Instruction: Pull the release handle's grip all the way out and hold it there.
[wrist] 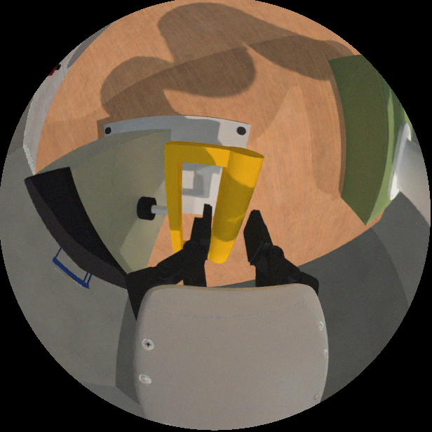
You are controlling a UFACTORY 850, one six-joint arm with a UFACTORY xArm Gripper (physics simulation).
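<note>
The release handle is a yellow frame (173, 200) with a thick round grip (236, 195) on its right side, in the middle of the wrist view. A thin metal rod with a black knob (146, 208) stands at the frame's left side. My gripper (228, 218) is partly open, with its black fingers on either side of the round grip. The left finger reaches over the frame's opening, and the right finger is to the right of the grip, with a narrow gap beside it. The fingers are not clamped on the grip. The handle's mount is partly hidden behind the yellow frame.
A grey plate (200, 125) with dark bolts lies behind the handle on the wooden table top (290, 150). A beige housing with a black face (75, 215) stands close at the left. A green block (365, 135) stands at the right. A blue handle (71, 273) shows at lower left.
</note>
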